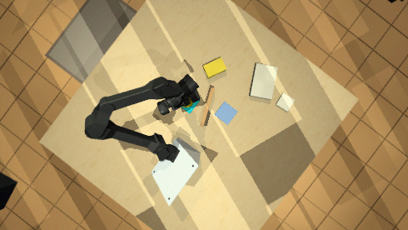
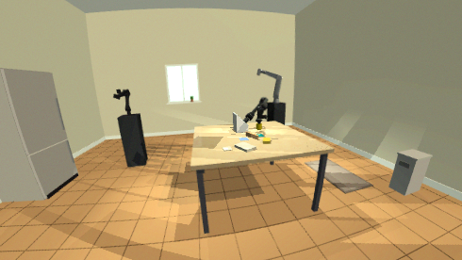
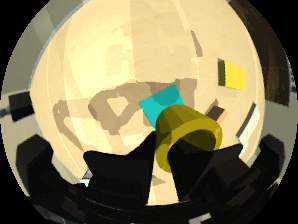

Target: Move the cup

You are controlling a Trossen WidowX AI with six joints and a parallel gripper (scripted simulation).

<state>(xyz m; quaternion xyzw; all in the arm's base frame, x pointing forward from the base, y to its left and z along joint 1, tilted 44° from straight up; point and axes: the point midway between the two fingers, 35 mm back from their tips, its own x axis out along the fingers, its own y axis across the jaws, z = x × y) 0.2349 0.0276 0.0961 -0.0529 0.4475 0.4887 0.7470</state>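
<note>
My gripper tip is now 20 mm short of the cyan pad, 10 mm to the left of it and 120 mm above it. The rest, counted from my gripper tip: long wooden stick (50 mm ahead, 120 mm to the right, 90 mm below); yellow cup (20 mm ahead, 20 mm to the right); light blue pad (70 mm ahead, 230 mm to the right, 120 mm below).
</note>
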